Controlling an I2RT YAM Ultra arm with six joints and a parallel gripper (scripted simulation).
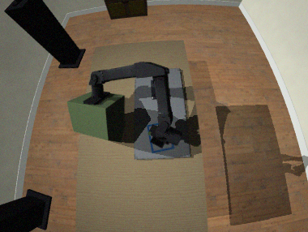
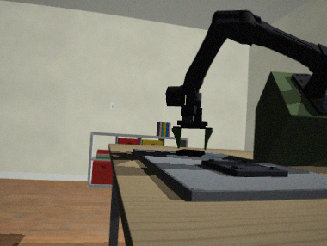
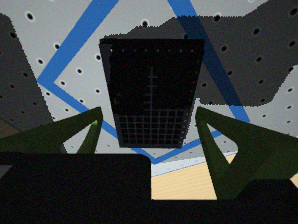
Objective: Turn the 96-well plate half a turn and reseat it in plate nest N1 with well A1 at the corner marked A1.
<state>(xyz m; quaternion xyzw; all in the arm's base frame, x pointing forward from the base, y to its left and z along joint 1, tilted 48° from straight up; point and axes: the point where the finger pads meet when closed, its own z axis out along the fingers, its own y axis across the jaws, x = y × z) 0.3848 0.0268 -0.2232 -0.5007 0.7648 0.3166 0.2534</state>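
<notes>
Now: hand 20 mm above the black 96-well plate. Round my hand: plate nest N1 (360 mm to the left, 40 mm behind, 20 mm below).
</notes>
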